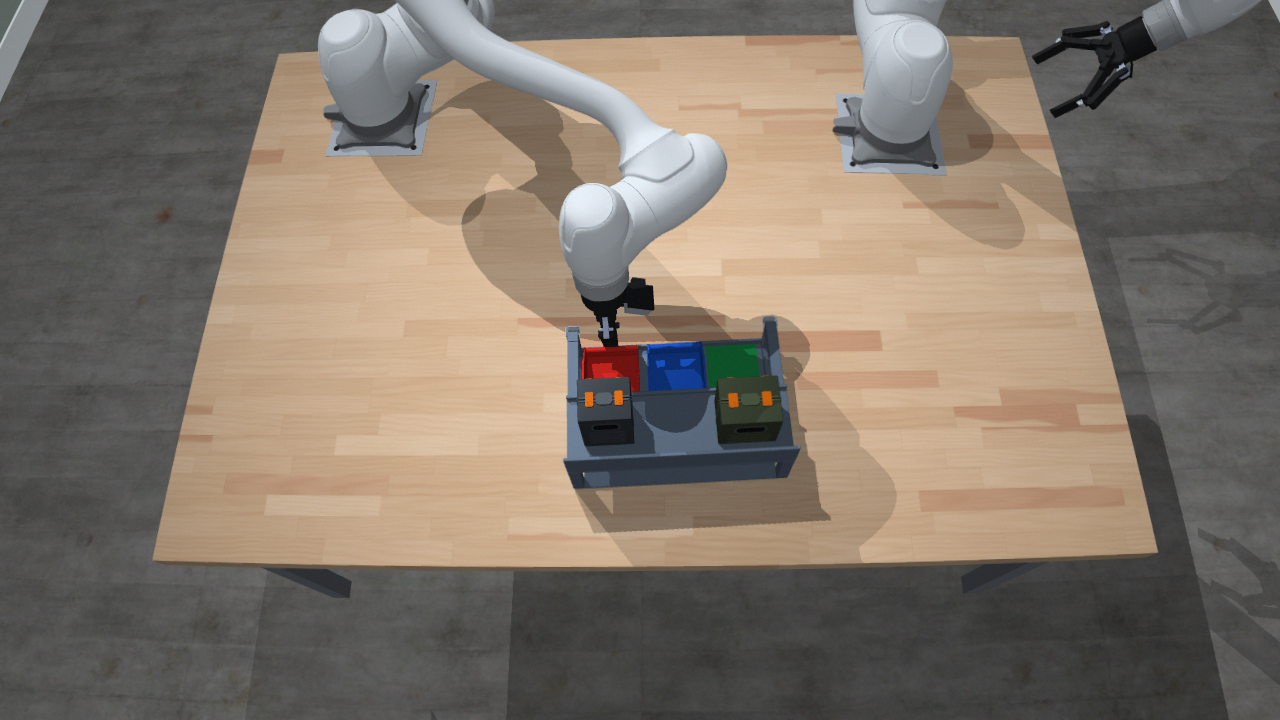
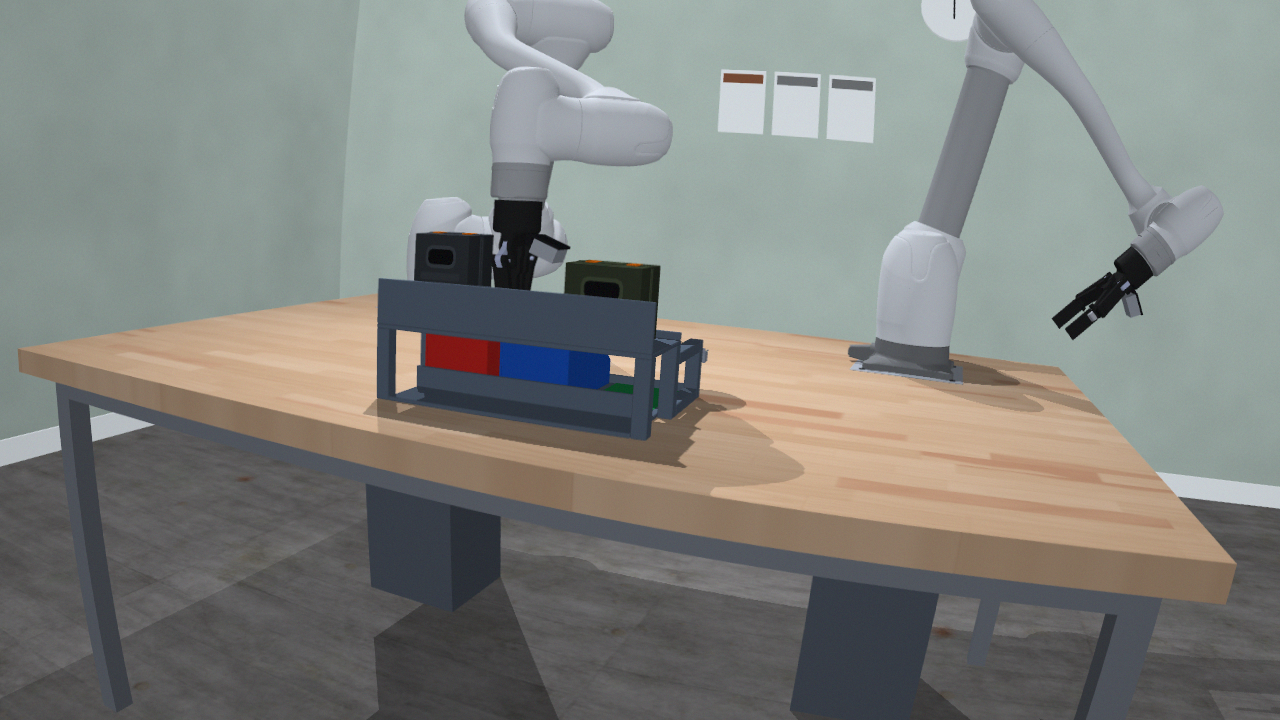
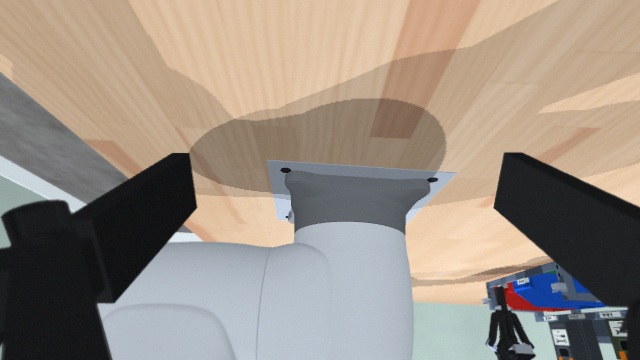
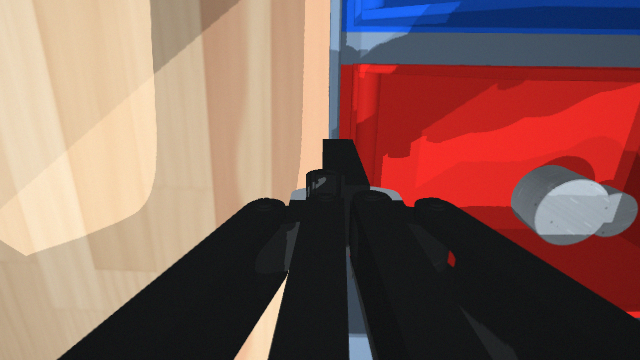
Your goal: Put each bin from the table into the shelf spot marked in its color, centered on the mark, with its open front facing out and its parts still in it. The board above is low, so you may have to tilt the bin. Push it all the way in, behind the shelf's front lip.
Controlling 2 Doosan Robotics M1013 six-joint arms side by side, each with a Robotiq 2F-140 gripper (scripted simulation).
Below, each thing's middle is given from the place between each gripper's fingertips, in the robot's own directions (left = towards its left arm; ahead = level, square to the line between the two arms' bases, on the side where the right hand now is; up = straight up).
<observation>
I see my right gripper (image 1: 611, 346) 90 mm short of the red bin (image 2: 471, 355), 10 mm to the right of it and 10 mm above it. The rest, counted from my right hand: blue bin (image 2: 581, 369) 130 mm to the left, 80 mm ahead, 10 mm below.
Now: the blue bin 76 cm to the right of my left hand (image 1: 1043, 86), 70 cm ahead of it and 8 cm below it. The rest, counted from my left hand: red bin (87 cm to the right, 71 cm ahead, 8 cm below).
</observation>
